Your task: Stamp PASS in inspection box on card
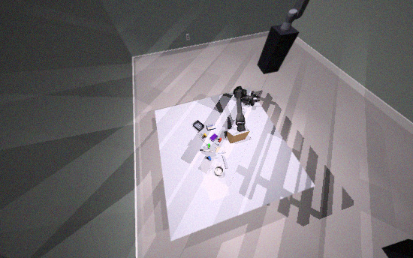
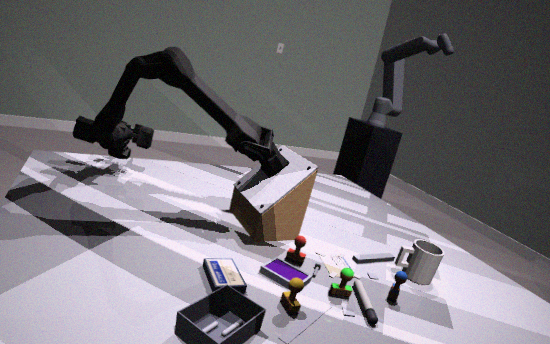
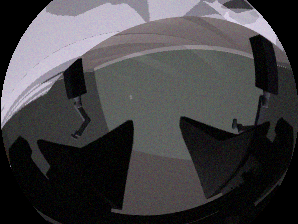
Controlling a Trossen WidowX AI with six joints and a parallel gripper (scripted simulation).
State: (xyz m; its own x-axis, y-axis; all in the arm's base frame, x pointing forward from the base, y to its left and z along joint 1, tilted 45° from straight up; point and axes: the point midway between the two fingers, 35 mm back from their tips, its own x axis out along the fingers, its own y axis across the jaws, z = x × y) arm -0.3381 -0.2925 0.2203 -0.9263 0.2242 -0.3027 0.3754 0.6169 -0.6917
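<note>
Now: the grey tray 77 cm ahead of my gripper tip, 12 cm to the left of it and 11 cm below it. The rest, counted from my gripper tip: purple ink pad 64 cm ahead, 29 cm to the left, 12 cm below; blue-labelled box 63 cm ahead, 16 cm to the left, 11 cm below; red-knobbed stamp 58 cm ahead, 35 cm to the left, 11 cm below.
</note>
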